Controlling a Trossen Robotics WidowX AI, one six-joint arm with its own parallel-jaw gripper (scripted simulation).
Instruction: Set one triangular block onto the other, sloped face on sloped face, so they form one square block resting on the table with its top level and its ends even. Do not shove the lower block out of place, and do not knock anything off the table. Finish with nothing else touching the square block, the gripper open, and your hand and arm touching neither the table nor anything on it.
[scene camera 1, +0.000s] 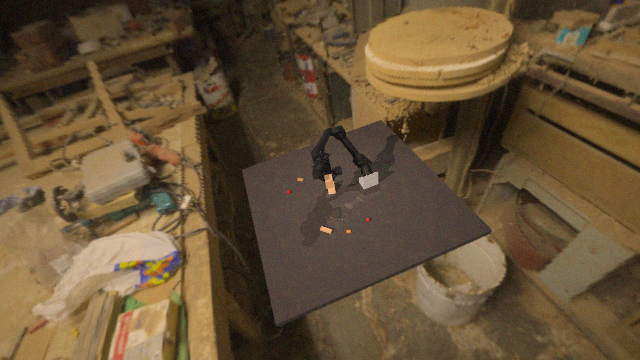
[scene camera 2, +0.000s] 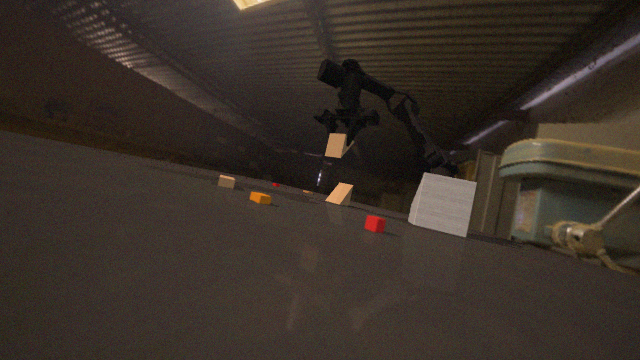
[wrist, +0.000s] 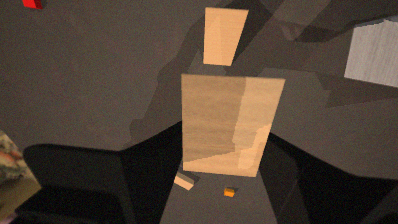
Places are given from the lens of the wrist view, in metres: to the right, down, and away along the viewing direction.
my gripper (wrist: 219, 127): 0.02, 0.01, 0.11
tan triangular block (wrist: 226, 120): 0.01, 0.01, 0.07
tan triangular block (wrist: 222, 32): 0.03, -0.11, 0.18
